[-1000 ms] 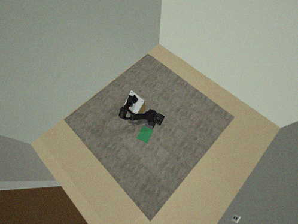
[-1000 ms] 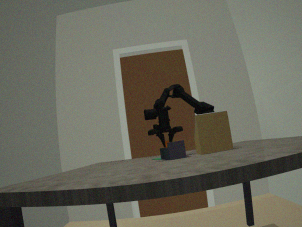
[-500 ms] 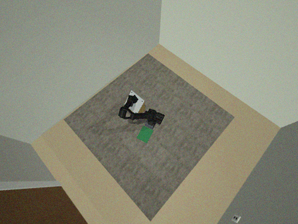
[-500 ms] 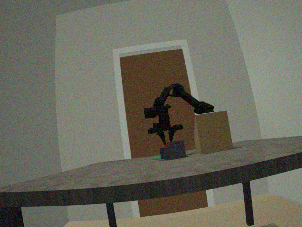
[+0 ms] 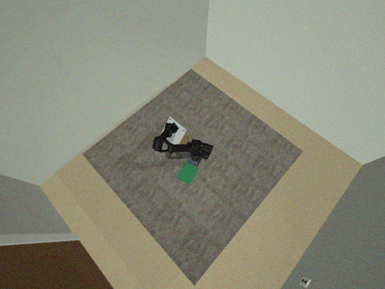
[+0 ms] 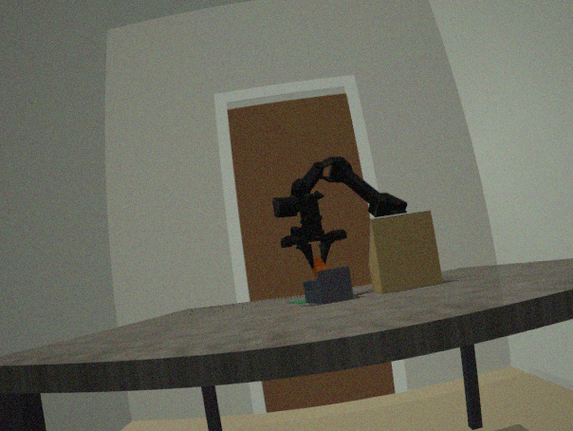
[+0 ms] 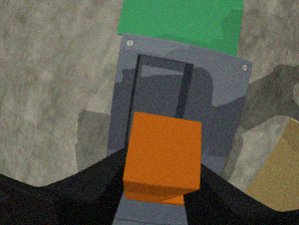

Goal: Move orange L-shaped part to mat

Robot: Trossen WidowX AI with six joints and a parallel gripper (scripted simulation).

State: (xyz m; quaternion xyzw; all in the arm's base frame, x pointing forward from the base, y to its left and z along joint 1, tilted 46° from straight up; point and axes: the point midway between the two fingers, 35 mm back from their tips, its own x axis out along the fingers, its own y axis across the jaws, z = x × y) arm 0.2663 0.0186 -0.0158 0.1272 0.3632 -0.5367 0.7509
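Right now the green mat is 14 cm to the right of my gripper tip, 11 cm below it and 5 cm ahead of it. From my gripper tip the other things lie so: orange L-shaped part: 3 cm below, 3 cm behind, 2 cm to the left.
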